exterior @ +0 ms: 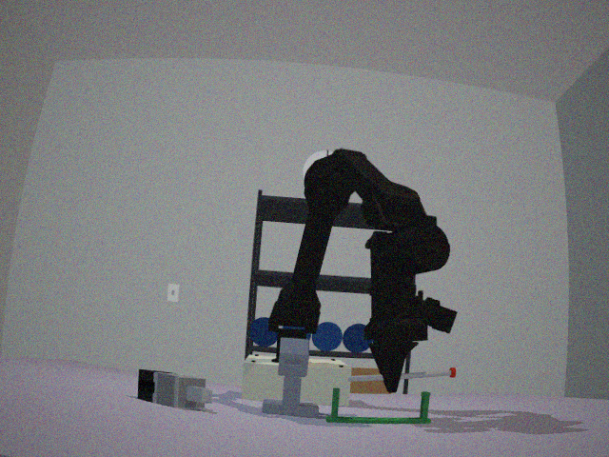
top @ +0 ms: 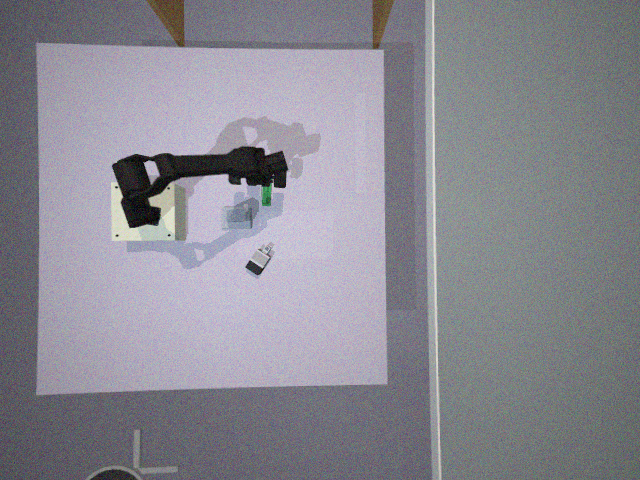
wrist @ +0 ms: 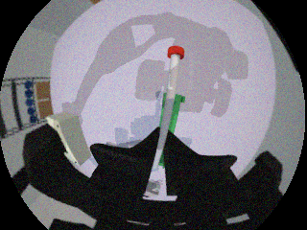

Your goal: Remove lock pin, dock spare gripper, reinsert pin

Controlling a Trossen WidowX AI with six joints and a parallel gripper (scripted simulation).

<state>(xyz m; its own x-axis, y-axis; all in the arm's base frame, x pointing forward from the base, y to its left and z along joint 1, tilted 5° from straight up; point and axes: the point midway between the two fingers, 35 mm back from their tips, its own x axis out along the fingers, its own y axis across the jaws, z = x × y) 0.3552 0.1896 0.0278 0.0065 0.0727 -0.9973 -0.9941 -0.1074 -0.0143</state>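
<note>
The green cradle lies 1 cm ahead of my gripper tip, 1 cm to the right of it and 2 cm below it. From my gripper tip the other things lie so: black spare gripper (4 cm ahead, 29 cm to the right, 2 cm below); socket (6 cm behind, 14 cm to the right, 1 cm above).
</note>
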